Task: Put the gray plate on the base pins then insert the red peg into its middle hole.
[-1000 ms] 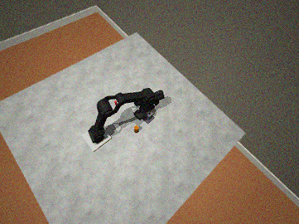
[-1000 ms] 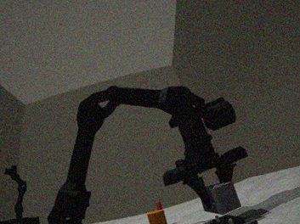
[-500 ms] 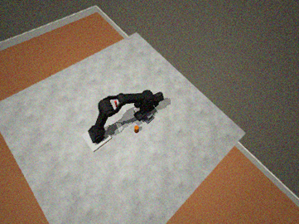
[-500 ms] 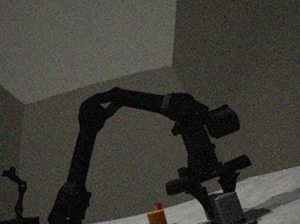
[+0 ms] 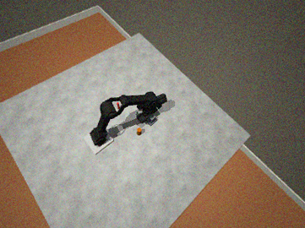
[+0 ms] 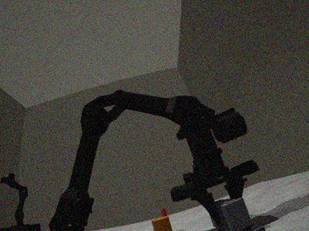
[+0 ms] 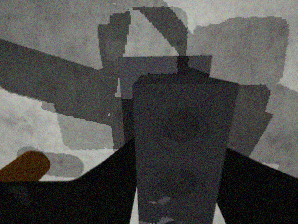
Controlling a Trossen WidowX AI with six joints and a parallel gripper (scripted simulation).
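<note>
Now: the gray plate 30 mm above my gripper tip. Round my gripper tip: red peg: 210 mm to the left, 90 mm behind, 10 mm above; then small orange block: 130 mm behind, 30 mm to the right, 10 mm above; then dark flat base: 20 mm below.
</note>
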